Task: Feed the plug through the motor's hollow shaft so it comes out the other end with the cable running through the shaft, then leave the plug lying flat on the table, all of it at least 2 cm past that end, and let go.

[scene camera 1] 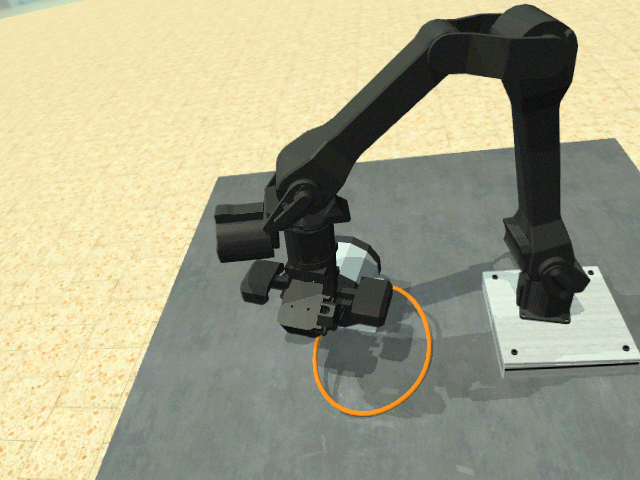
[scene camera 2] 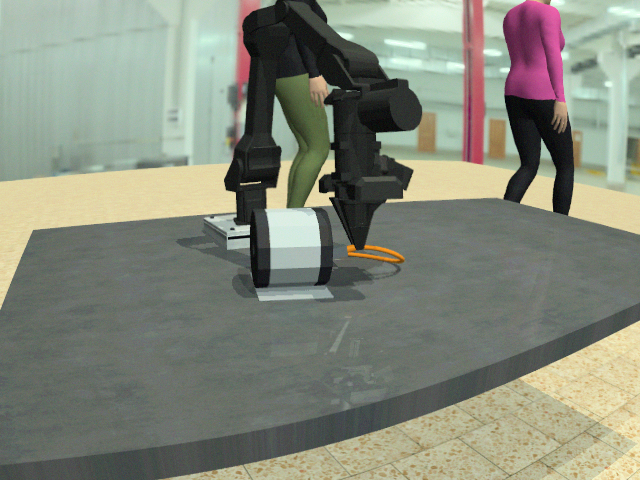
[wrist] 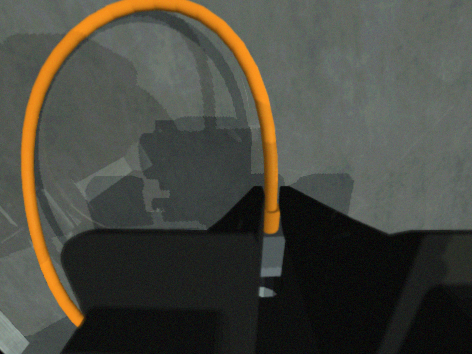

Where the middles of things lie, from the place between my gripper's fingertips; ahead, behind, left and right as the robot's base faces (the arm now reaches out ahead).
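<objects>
I find my gripper 3 cm to the left of the grey plug (wrist: 273, 244) at this moment.
</objects>
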